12 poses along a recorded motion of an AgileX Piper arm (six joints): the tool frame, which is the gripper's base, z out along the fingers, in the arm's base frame.
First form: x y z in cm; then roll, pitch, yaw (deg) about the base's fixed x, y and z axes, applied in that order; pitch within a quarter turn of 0, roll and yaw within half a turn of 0.
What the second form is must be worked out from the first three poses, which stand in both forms.
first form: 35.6, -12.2, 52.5, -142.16, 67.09, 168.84
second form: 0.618, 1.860, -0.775, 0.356, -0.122, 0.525
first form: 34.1, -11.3, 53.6, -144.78, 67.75, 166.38
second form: 0.632, 1.854, -0.756, 0.341, -0.113, 0.536
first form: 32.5, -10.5, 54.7, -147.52, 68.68, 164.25
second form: 0.639, 1.843, -0.731, 0.325, -0.105, 0.547
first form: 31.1, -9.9, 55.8, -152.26, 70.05, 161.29
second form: 0.636, 1.829, -0.682, 0.311, -0.099, 0.558
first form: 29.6, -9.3, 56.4, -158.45, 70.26, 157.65
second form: 0.625, 1.836, -0.621, 0.296, -0.093, 0.564
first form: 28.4, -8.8, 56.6, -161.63, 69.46, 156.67
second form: 0.606, 1.857, -0.580, 0.284, -0.088, 0.566
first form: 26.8, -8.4, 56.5, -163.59, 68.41, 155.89
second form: 0.598, 1.880, -0.555, 0.268, -0.084, 0.565
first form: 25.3, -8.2, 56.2, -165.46, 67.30, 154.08
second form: 0.610, 1.898, -0.544, 0.253, -0.082, 0.562
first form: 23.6, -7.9, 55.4, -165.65, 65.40, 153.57
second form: 0.621, 1.930, -0.544, 0.236, -0.079, 0.554
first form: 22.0, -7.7, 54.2, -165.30, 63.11, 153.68
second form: 0.628, 1.970, -0.547, 0.220, -0.077, 0.542
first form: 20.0, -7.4, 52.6, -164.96, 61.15, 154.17
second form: 0.628, 2.006, -0.546, 0.200, -0.074, 0.526
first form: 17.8, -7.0, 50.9, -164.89, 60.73, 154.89
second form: 0.616, 2.015, -0.540, 0.178, -0.070, 0.509
